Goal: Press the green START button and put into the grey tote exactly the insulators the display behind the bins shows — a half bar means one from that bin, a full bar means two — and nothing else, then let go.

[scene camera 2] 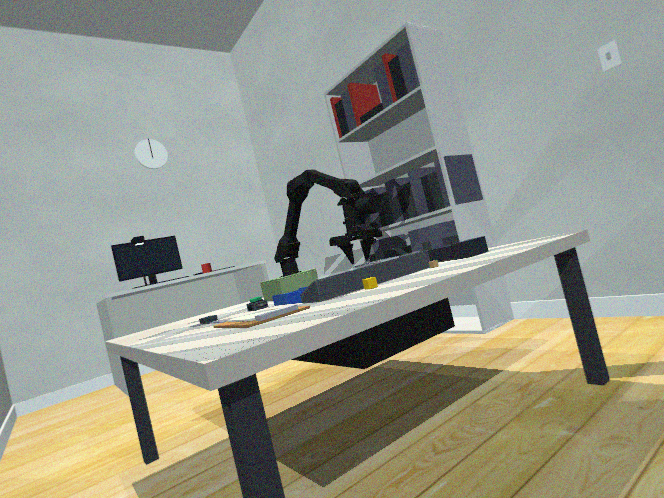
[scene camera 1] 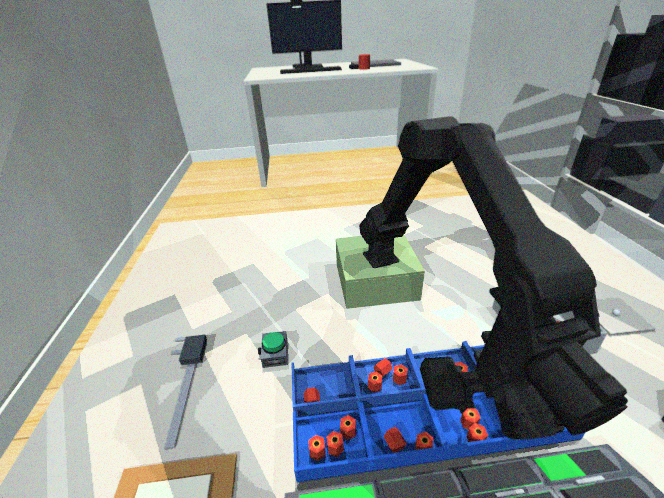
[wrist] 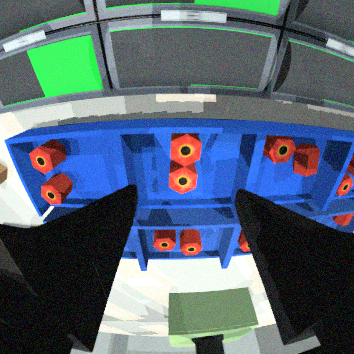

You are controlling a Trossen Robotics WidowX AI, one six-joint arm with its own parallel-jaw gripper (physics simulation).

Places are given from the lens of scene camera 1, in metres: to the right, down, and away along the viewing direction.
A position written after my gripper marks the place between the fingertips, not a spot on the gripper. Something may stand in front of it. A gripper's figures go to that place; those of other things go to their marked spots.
my gripper (scene camera 1: 481, 408): 0.21, 0.23, 0.50
wooden board (scene camera 1: 222, 468): -0.16, 0.32, 0.51
